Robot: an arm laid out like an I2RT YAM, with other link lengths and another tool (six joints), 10 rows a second.
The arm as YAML. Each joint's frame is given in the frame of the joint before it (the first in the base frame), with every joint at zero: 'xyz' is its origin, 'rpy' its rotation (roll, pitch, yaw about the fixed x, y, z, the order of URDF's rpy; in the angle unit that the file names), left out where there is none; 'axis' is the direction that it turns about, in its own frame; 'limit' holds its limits. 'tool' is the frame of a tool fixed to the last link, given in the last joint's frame.
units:
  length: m
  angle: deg
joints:
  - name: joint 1
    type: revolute
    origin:
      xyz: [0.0, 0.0, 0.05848]
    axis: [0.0, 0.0, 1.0]
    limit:
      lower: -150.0
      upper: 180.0
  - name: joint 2
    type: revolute
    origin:
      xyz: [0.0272, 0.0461, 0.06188]
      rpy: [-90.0, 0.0, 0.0]
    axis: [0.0, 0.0, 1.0]
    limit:
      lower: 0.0
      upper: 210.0
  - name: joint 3
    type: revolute
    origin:
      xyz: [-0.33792, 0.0, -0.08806]
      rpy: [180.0, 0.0, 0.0]
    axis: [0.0, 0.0, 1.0]
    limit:
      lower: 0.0
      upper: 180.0
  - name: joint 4
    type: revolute
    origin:
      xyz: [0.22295, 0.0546, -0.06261]
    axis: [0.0, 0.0, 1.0]
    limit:
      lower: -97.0
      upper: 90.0
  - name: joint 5
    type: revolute
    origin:
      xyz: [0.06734, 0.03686, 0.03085]
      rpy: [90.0, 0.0, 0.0]
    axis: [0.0, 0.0, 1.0]
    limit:
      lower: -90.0
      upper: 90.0
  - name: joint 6
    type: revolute
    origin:
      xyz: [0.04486, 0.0, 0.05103]
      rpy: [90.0, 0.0, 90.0]
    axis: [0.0, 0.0, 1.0]
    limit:
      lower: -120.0
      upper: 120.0
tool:
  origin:
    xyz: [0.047, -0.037, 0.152]
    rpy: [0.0, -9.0, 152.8]
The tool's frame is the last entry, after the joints.
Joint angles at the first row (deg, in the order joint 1, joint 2, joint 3, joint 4, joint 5, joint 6):
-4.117, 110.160, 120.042, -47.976, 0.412, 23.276
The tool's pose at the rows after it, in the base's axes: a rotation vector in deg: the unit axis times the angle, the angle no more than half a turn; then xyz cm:
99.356, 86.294, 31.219, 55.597, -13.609, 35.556
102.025, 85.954, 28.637, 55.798, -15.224, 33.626
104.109, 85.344, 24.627, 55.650, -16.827, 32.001
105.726, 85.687, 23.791, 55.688, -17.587, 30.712
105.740, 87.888, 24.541, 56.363, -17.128, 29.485
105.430, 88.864, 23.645, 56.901, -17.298, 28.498
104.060, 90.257, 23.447, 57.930, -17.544, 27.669
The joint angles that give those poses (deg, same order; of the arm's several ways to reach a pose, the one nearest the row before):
-6.416, 111.824, 120.670, -48.382, 1.445, 23.903
-7.848, 113.739, 120.692, -48.764, 1.864, 24.259
-8.810, 115.407, 120.802, -49.540, 3.763, 24.297
-9.745, 116.447, 120.552, -49.706, 3.165, 24.437
-9.756, 117.534, 120.256, -49.314, 1.510, 23.792
-9.822, 118.693, 120.097, -48.695, 1.598, 22.981
-10.107, 120.338, 120.704, -47.722, 1.060, 21.299

